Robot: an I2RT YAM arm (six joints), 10 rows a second.
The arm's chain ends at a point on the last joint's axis. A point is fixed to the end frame.
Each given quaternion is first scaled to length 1.
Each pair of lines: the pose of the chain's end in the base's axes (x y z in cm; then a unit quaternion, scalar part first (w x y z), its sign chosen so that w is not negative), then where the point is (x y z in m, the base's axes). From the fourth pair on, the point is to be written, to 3 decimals.
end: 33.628 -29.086 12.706 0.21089 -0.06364 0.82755 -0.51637
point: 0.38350 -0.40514 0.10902
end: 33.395 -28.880 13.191 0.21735 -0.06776 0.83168 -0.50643
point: 0.38319 -0.40187 0.11179
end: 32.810 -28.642 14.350 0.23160 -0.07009 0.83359 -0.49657
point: 0.38024 -0.39796 0.12219
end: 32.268 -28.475 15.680 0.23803 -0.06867 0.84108 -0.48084
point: 0.376 -0.395 0.132
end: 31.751 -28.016 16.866 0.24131 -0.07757 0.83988 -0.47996
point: 0.373 -0.389 0.144
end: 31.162 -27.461 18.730 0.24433 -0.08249 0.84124 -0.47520
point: 0.368 -0.383 0.162
